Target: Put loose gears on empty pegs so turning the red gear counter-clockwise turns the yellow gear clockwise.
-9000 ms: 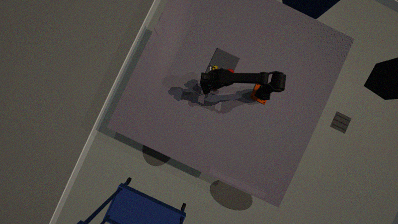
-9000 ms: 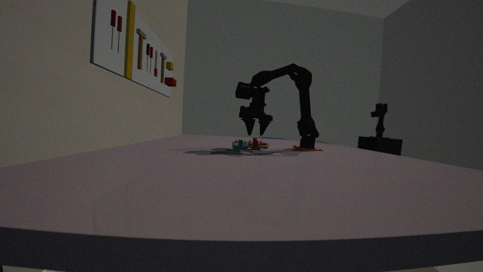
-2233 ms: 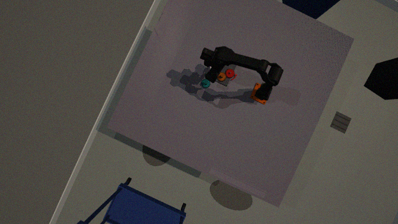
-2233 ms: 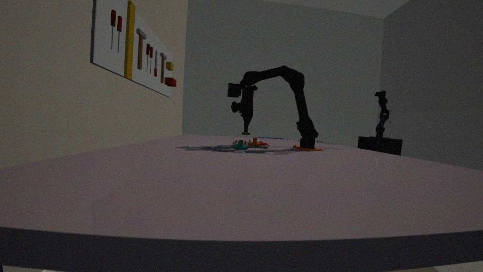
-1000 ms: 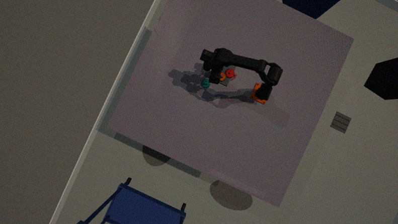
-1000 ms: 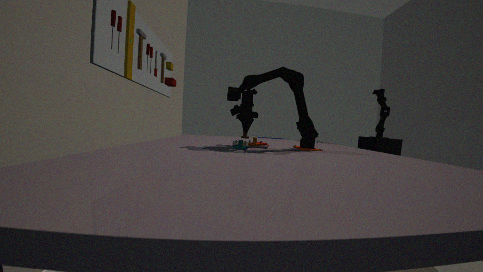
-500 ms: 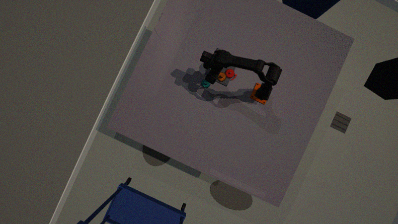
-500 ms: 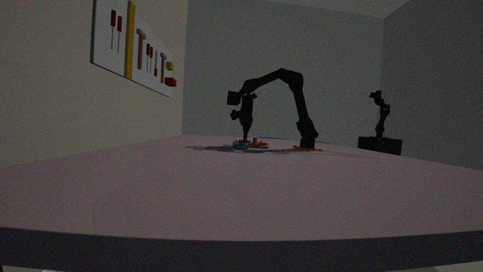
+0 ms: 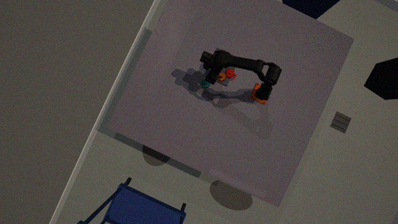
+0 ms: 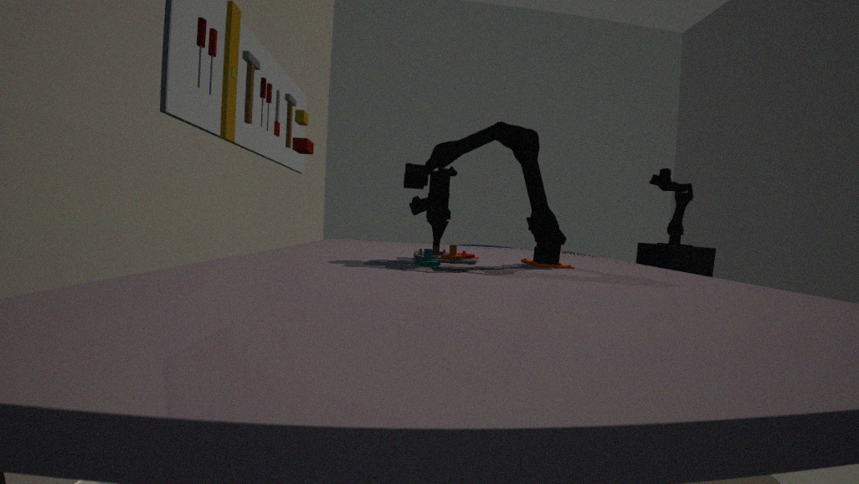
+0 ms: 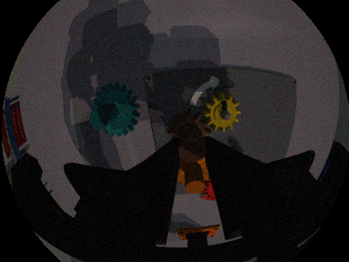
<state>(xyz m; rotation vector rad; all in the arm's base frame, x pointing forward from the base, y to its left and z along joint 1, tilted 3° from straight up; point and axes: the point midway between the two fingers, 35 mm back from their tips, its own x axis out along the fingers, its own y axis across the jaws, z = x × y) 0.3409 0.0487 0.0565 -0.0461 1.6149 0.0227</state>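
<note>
The small brown gear lies 1 cm below my gripper tip. From my gripper tip the other things lie so: red gear (9 cm behind, 6 cm to the right, 3 cm below); teal gear (2 cm ahead, 9 cm to the left, 3 cm below); orange gear (5 cm behind, 1 cm to the right, 2 cm below).
</note>
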